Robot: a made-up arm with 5 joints.
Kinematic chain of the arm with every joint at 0, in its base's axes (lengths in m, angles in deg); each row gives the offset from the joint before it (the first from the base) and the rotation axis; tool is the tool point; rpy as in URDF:
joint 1: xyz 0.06 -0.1 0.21 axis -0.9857 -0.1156 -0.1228
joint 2: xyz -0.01 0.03 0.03 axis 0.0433 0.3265 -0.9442
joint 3: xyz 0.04 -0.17 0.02 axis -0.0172 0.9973 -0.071
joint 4: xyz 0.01 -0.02 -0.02 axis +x
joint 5: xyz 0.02 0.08 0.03 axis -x
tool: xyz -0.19 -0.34 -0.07 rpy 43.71 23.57 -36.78
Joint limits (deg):
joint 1: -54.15..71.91
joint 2: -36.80..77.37
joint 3: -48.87..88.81
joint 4: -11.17..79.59
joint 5: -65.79..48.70
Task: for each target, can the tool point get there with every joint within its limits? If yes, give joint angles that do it. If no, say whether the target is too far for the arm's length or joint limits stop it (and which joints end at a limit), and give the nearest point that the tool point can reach.
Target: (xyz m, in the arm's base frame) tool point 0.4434 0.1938 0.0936
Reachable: no: joint limits stop it (at a limit: joint 1, joint 2, joint 3, joint 5) | nearest point 0.3378 0.1161 0.0469 | short by 0.139 m
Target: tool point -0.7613 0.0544 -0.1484
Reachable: no: too far | nearest point -0.4250 0.0012 0.0755 | short by 0.408 m
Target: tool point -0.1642 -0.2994 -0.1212
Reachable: yes | joints -38.20 21.58 -18.75 63.94 30.71
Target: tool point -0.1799 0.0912 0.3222
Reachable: yes | joints -16.04 63.26 42.49 46.88 -39.82
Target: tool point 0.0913 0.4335 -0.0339
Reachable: no: joint limits stop it (at a limit: joint 1, joint 2, joint 5) | nearest point 0.0040 0.2450 0.0844 | short by 0.239 m
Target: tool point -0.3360 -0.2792 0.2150
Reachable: yes | joints 57.38 47.46 -10.56 54.04 14.57
